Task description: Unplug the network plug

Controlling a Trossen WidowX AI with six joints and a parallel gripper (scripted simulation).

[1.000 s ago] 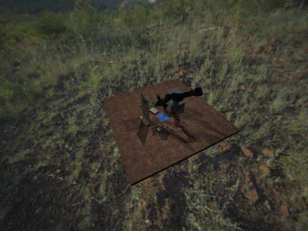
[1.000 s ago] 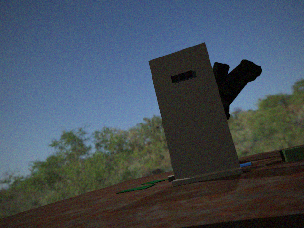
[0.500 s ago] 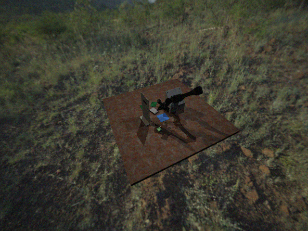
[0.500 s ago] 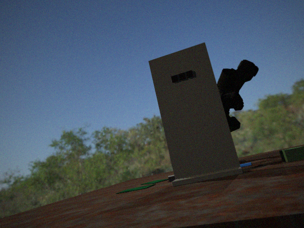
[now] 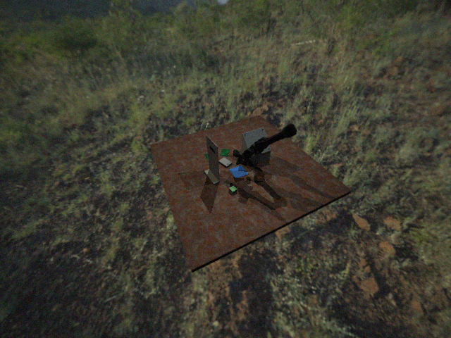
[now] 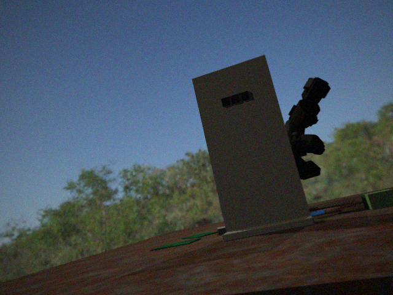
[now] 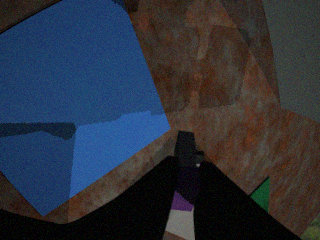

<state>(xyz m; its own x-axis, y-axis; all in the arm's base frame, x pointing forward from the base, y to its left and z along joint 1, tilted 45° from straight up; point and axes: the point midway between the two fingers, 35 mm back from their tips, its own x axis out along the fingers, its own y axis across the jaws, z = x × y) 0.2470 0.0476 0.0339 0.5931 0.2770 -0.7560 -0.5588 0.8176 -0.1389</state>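
Now: gripper tip 90 mm above the blue marked square, 20 mm past it and 10 mm to the right of it. Also, from my gripper tip: grey panel 180 mm ahead, 80 mm above, 60 mm to the right; flat grey piece 150 mm to the right, 80 mm below, 20 mm ahead; network plug right at my gripper tip.
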